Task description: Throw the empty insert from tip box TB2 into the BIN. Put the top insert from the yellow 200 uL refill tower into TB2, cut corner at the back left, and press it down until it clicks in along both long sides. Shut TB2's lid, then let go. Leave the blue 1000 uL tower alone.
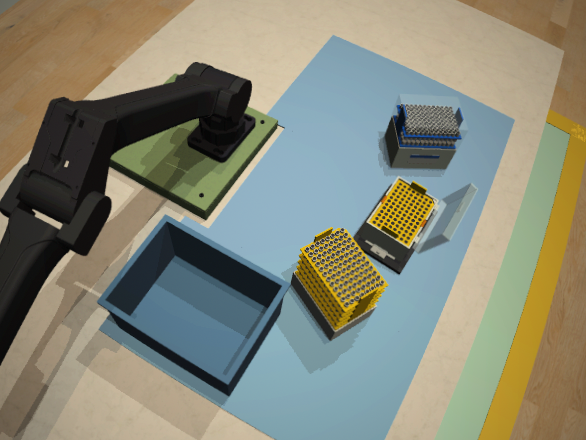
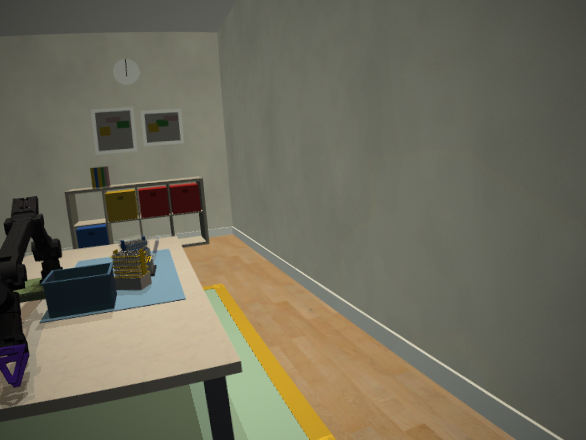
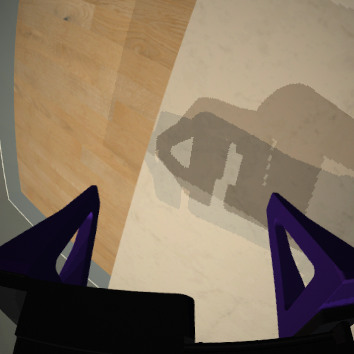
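My gripper is open and empty above the table's edge, far from the boxes. Tip box TB2 stands with its clear lid open on its right. The yellow insert in TB2 has empty holes; whether it is clicked in I cannot tell. The yellow 200 uL tower, a stack of inserts with tips on top, stands between TB2 and the BIN. The BIN is a dark blue open box; its visible floor holds no insert.
The blue 1000 uL tower stands beyond TB2, with a clear lid raised behind it. The arm's base is on a green plate. The blue mat lies under the boxes. A shelf unit stands against the far wall.
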